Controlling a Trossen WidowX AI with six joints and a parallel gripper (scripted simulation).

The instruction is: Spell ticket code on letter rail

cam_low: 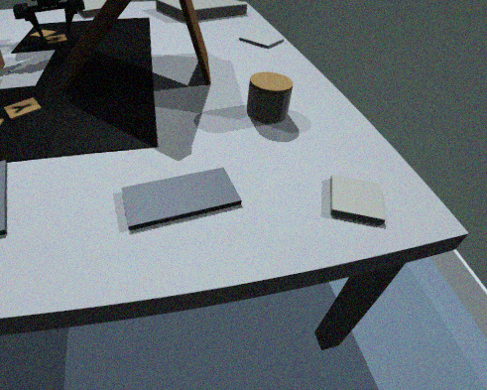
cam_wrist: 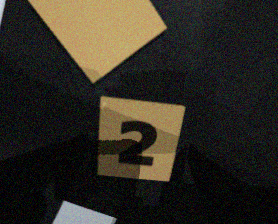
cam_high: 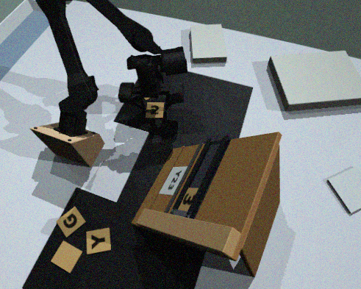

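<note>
Now: the letter tile 1 cm below my gripper tip. The rest, counted from my gripper tip: white ticket (21 cm to the right, 17 cm ahead, 7 cm above); then thin white plate (61 cm ahead, 2 cm to the right, 1 cm below); then blank tile (48 cm to the right, 1 cm below).
</note>
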